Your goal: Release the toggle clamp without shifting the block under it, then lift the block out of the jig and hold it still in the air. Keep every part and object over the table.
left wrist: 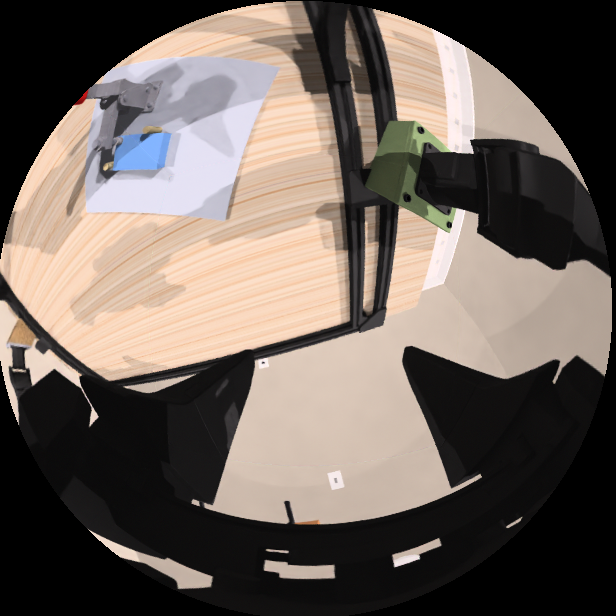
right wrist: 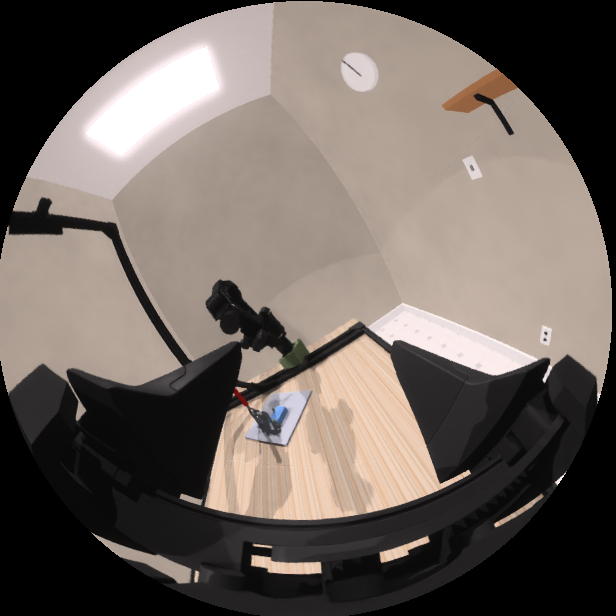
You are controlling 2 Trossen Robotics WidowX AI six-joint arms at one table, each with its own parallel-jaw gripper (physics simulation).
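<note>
A blue block (left wrist: 140, 152) sits in the jig on a pale grey plate (left wrist: 172, 137) on the wooden table, at the upper left of the left wrist view. A grey toggle clamp (left wrist: 117, 109) with a red handle tip (left wrist: 82, 96) reaches over the block. My left gripper (left wrist: 327, 402) is open and empty, far from the plate, past the table's corner. In the right wrist view the plate (right wrist: 279, 424), the blue block (right wrist: 280, 412), the dark clamp (right wrist: 265, 422) and its red handle (right wrist: 239, 396) look small and distant. My right gripper (right wrist: 316, 402) is open and empty, high above the table.
A black frame rail (left wrist: 359, 172) runs along the table's edges. A green camera mount (left wrist: 405, 172) on a black arm is fixed to it; it also shows in the right wrist view (right wrist: 294, 351). A white strip (right wrist: 453, 344) lies beyond the far edge.
</note>
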